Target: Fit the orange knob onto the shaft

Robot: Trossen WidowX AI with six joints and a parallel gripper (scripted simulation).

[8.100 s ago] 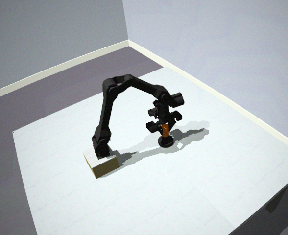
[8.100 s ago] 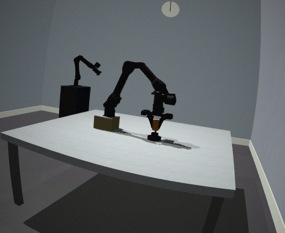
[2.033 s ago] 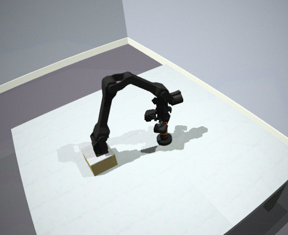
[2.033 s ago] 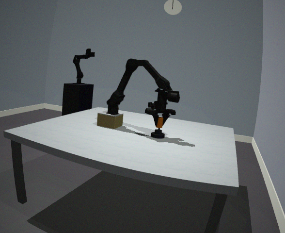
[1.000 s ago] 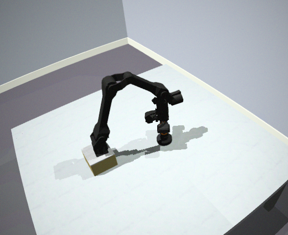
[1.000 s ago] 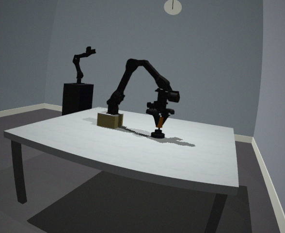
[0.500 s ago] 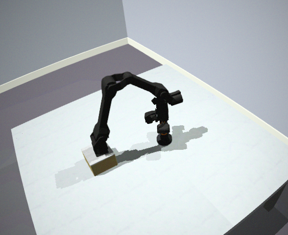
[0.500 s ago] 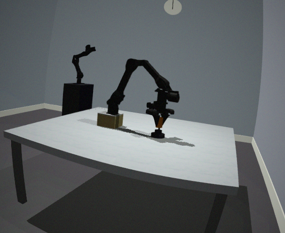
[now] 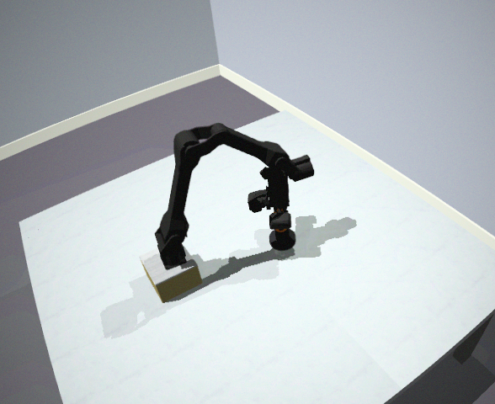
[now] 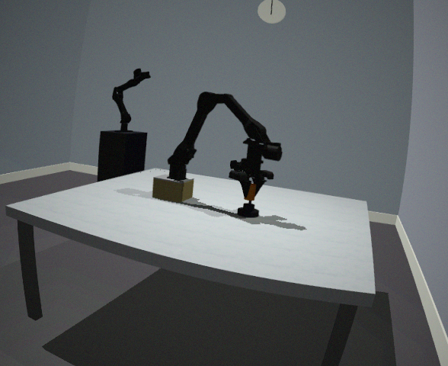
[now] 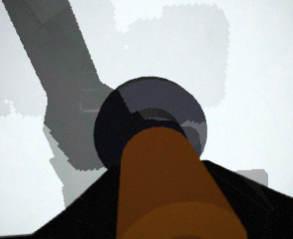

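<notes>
Right now my gripper tip is 20 mm below the orange knob. The rest, counted from my gripper tip: dark round pedestal (40 mm below).
</notes>
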